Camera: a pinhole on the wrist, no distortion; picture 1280 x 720 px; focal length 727.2 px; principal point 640.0 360.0 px. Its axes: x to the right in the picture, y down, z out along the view. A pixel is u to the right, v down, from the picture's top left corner.
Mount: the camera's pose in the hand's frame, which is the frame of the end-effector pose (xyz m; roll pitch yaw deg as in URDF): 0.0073 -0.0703 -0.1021 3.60 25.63 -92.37
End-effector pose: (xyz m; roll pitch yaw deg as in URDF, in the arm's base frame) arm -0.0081 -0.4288 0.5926 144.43 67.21 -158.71
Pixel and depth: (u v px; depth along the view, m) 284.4 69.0 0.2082
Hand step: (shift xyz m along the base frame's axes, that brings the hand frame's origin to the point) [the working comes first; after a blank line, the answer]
In the camera's frame: -0.1018 -0.0833 0.2082

0.1421 0.0789 0.0285
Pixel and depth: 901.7 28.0 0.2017
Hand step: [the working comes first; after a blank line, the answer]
In the camera's frame: 0.0726 -0.0921 0.2017

0.2298 -0.0722 0.0332
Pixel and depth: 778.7 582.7 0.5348
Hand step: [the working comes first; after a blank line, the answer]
In the camera's frame: 0.1020 0.1638 0.5348

0.4434 0.0362 -0.3131
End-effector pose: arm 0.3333 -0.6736 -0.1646 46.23 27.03 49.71
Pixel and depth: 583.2 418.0 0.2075
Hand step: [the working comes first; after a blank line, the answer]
In the camera's frame: -0.0162 0.0165 0.2075

0.1202 -0.1175 -0.0402
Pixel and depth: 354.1 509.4 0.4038
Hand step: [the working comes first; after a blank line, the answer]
In the camera's frame: -0.1588 0.0830 0.4038

0.3223 -0.1070 0.1092
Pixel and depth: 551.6 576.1 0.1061
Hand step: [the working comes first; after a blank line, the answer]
In the camera's frame: -0.0129 0.0315 0.1061

0.0517 -0.0535 -0.0819
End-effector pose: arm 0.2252 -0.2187 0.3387 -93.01 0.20 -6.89
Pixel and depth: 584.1 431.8 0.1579
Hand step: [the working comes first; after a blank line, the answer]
In the camera's frame: -0.0121 0.0156 0.1579

0.0172 0.0511 0.1255
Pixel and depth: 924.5 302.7 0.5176
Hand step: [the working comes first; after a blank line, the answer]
In the camera's frame: 0.2025 -0.0408 0.5176

-0.0446 0.3057 0.4571
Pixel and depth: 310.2 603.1 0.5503
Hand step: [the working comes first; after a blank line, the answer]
In the camera's frame: -0.2496 0.1840 0.5503

0.2165 0.4933 0.0665
